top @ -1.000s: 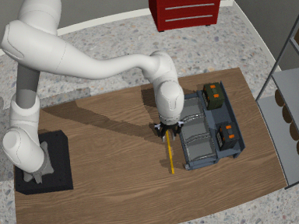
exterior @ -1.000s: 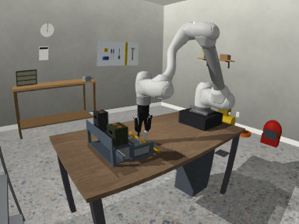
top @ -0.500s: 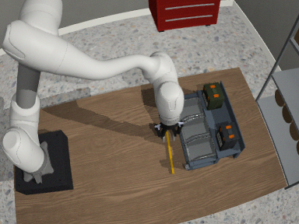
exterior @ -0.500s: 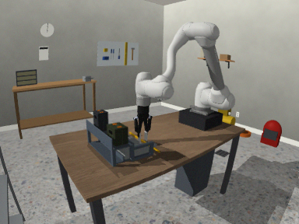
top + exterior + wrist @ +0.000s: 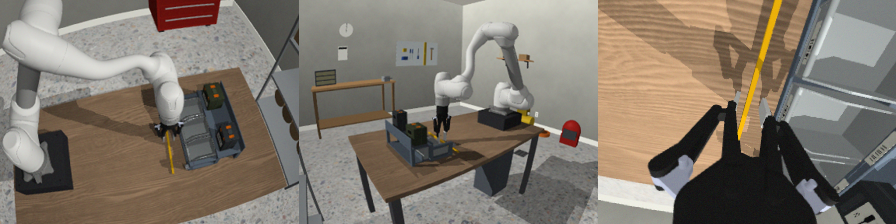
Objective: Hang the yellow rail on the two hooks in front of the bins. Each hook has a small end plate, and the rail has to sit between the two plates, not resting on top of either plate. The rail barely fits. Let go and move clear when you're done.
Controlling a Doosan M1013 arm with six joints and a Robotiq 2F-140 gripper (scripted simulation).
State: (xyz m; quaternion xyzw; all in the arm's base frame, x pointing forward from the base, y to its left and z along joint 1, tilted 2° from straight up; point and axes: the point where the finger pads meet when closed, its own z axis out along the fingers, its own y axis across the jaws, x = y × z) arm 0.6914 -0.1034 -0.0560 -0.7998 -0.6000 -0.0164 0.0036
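Now: hand 30 mm above the yellow rail.
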